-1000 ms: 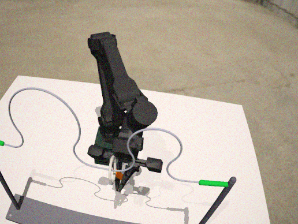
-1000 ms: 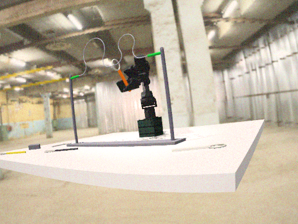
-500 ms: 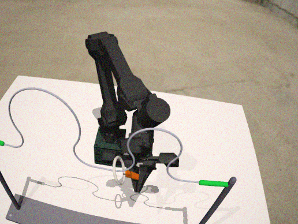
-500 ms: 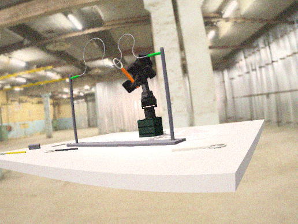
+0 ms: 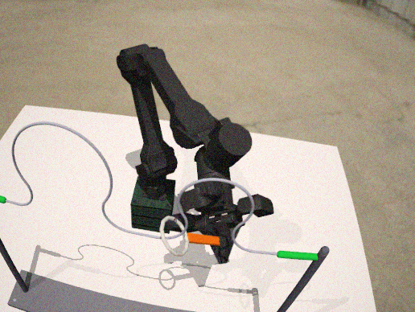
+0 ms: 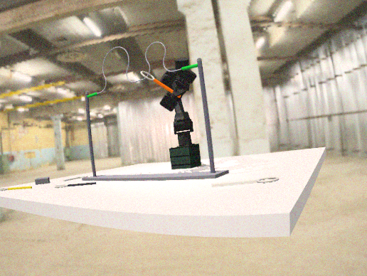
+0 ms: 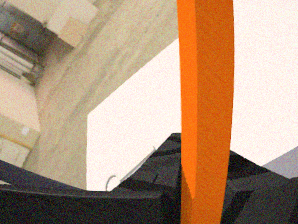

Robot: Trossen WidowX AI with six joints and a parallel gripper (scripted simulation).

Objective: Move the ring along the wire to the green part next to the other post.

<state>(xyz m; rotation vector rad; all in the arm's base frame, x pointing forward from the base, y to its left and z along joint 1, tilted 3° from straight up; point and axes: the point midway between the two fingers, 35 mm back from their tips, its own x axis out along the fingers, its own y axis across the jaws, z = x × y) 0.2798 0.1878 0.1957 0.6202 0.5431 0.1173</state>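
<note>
Now: gripper tip 70 mm below the orange-handled ring, 60 mm to the left of it and 10 mm short of it. The rest, counted from my gripper tip: grey block 660 mm to the right, 280 mm below, 240 mm ahead; then pale ring tool 350 mm to the left, 290 mm below, 180 mm ahead; then yellow-handled ring tool 600 mm to the right, 450 mm ahead, 290 mm below.
</note>
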